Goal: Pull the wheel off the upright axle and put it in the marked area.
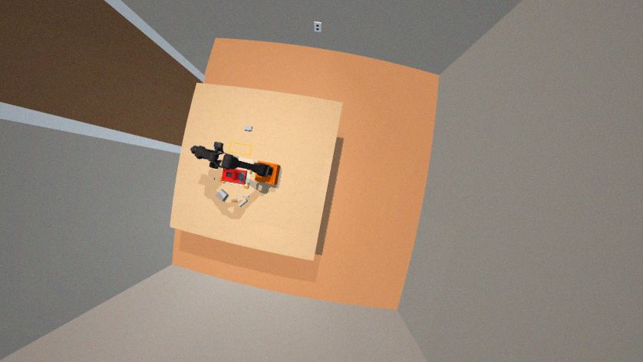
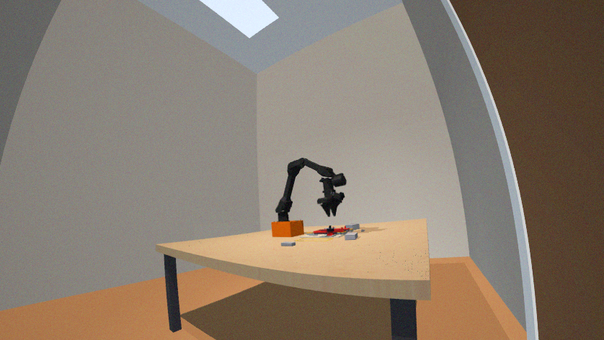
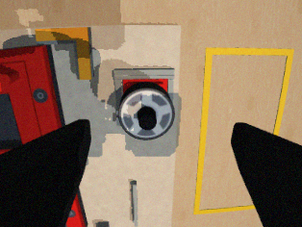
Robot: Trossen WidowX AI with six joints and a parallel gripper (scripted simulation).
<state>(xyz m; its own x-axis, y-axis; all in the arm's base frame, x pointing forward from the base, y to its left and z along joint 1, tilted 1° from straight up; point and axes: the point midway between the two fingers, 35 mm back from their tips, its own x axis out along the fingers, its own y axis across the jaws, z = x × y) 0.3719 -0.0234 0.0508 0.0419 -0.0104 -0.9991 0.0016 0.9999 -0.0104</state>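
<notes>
The wheel lies 70 mm below my gripper tip and 20 mm behind it. Also, from my gripper tip: dark axle (80 mm below, 20 mm behind).
</notes>
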